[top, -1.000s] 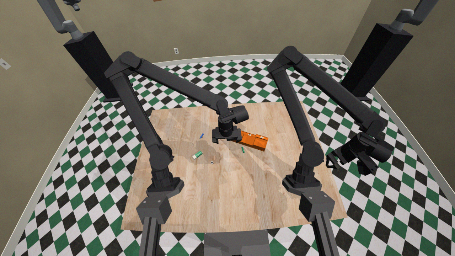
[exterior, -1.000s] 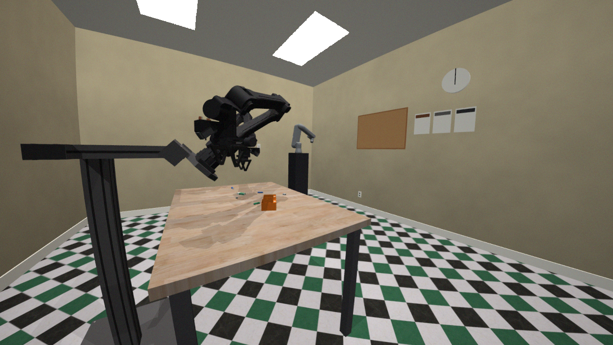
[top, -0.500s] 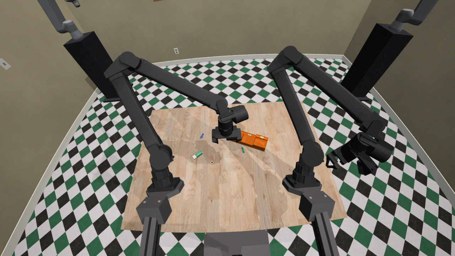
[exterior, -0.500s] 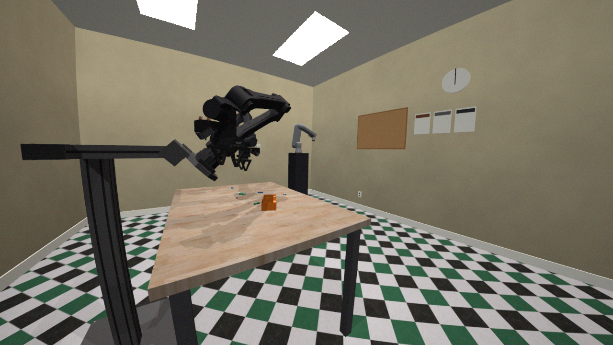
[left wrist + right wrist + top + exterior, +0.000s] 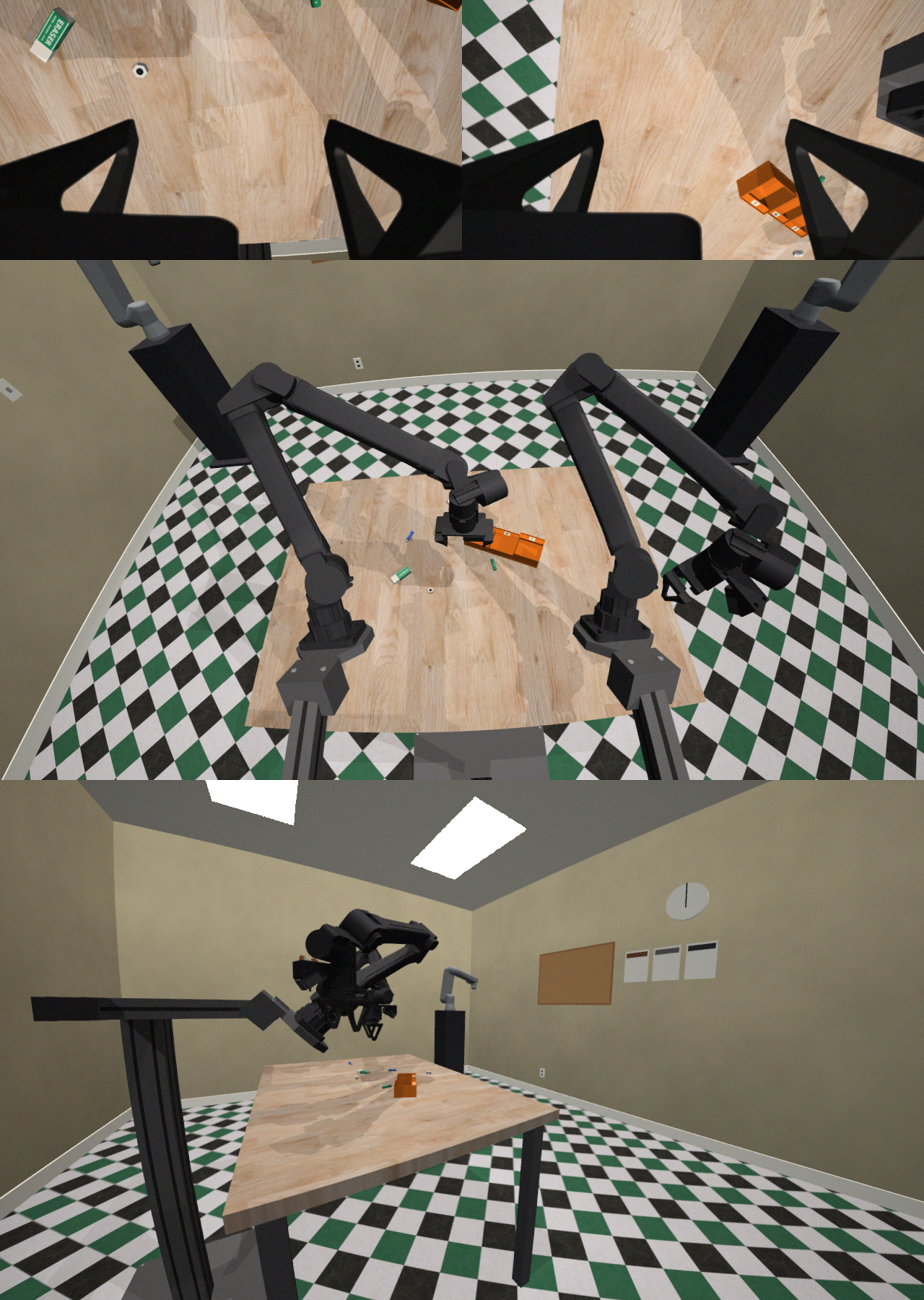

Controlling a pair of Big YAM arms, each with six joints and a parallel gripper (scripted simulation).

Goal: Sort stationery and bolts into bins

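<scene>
My left gripper is now 220 mm to the right of the eraser and 200 mm above it. Also, from my left hand: hex nut (200 mm below, 120 mm to the left, 40 mm behind); then green cylinder (200 mm below, 80 mm to the right, 40 mm ahead); then blue cylinder (200 mm to the left, 200 mm below, 160 mm ahead).
</scene>
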